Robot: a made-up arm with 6 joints. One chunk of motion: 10 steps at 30 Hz.
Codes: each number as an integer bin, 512 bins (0 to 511) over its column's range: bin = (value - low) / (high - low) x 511, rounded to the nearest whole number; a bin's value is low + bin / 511 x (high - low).
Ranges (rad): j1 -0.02..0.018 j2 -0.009..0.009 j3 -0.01..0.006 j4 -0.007..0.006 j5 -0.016..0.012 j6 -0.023..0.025
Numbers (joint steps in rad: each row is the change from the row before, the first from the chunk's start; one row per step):
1: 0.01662 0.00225 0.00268 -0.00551 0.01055 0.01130
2: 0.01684 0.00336 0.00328 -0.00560 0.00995 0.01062
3: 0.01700 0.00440 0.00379 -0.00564 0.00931 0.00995
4: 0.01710 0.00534 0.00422 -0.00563 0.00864 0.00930
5: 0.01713 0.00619 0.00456 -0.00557 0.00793 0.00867
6: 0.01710 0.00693 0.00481 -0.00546 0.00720 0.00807
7: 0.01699 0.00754 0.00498 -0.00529 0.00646 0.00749
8: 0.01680 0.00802 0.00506 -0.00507 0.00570 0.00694
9: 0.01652 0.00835 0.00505 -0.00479 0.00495 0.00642
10: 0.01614 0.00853 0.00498 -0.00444 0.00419 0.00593
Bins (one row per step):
1: 492 319 405 59 485 365
2: 495 351 424 55 474 358
3: 498 380 440 53 462 351
4: 499 407 454 54 450 344
5: 499 431 465 56 437 337
6: 499 452 473 61 423 331
7: 497 470 478 67 410 325
8: 495 483 481 76 396 319
9: 491 493 481 87 382 313
10: 486 498 478 101 368 308

